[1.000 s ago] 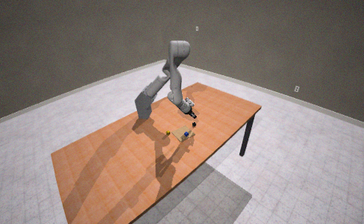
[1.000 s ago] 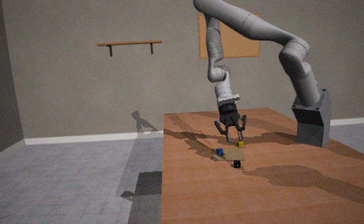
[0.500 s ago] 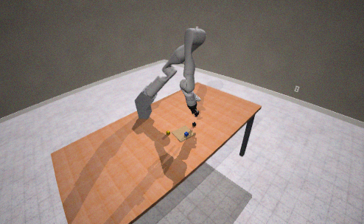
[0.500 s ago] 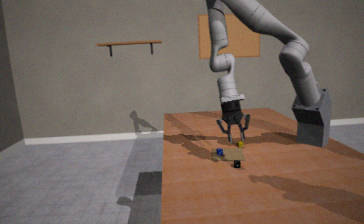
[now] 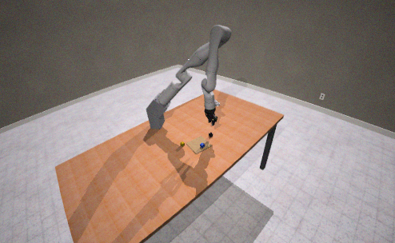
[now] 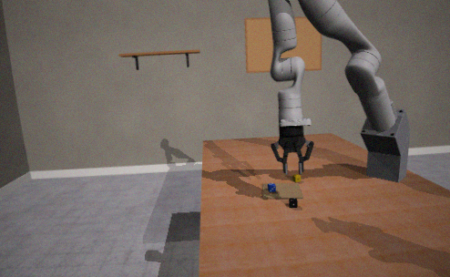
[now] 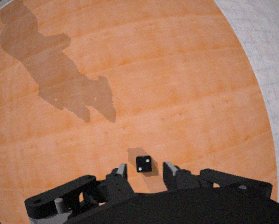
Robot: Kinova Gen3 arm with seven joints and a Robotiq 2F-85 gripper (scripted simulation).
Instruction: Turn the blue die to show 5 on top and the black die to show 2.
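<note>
Right now my hand is 120 mm above the black die and 10 mm to the left of it. The rest, counted from my hand: blue die (140 mm to the right, 120 mm below, 50 mm ahead); then yellow die (240 mm to the right, 120 mm below, 60 mm behind); then tan mat (140 mm to the right, 130 mm below, 20 mm ahead).
</note>
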